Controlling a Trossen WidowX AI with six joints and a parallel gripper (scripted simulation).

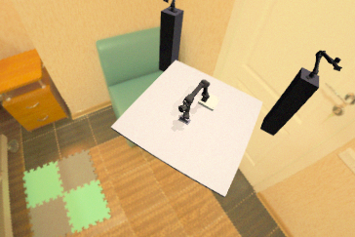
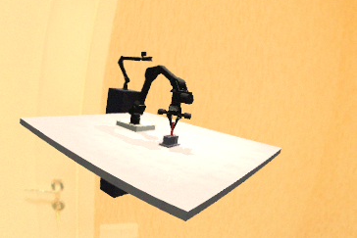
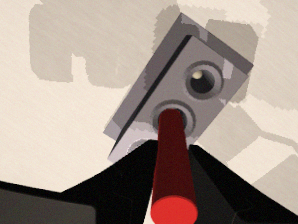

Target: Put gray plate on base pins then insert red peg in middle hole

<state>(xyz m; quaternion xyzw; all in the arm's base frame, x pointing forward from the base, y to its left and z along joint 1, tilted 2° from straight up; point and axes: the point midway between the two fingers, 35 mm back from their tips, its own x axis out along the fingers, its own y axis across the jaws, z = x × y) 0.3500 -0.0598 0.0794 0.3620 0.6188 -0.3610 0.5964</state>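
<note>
Now: gripper tip 50 mm above the gray plate. From my gripper tip the other things lie so: gray base (90 mm below).
</note>
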